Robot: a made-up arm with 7 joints.
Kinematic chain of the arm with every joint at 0, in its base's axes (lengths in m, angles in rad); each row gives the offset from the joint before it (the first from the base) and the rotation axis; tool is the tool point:
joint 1: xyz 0 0 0.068 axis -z
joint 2: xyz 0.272 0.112 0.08 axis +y
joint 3: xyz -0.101 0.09 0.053 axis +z
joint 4: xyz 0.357 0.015 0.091 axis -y
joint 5: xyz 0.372 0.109 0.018 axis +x
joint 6: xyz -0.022 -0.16 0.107 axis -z
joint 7: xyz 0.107 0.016 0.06 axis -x
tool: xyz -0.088 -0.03 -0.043
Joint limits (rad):
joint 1: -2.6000..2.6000
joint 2: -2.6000..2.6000
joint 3: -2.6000..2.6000
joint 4: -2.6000..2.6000
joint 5: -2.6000..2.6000
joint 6: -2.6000..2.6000
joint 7: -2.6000..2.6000
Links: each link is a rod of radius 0.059 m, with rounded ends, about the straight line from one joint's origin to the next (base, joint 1, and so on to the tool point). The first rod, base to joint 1, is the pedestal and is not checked.
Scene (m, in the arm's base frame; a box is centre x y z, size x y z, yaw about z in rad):
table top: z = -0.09
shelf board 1: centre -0.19 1 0.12 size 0.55 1.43 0.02 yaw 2.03
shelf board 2: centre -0.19 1 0.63 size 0.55 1.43 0.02 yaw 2.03
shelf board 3: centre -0.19 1 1.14 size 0.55 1.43 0.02 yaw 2.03
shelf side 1: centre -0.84 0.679 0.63 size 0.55 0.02 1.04 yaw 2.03
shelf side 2: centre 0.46 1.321 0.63 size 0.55 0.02 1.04 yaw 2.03
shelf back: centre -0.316 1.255 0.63 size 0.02 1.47 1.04 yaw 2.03
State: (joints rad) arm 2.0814 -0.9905 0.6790 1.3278 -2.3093 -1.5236 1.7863
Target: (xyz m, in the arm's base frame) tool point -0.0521 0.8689 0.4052
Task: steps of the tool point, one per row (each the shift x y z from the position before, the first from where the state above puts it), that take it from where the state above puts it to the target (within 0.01 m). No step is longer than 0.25 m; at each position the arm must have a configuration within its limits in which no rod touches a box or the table.
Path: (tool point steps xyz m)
1: 0.0561 0.2154 -0.0027
2: -0.0060 0.2263 -0.0037
3: -0.0698 0.2193 -0.0045
4: -0.1305 0.1943 -0.0054
5: -0.1826 0.1525 -0.0062
6: -0.2216 0.0964 -0.0070
7: -0.2437 0.0305 -0.0078

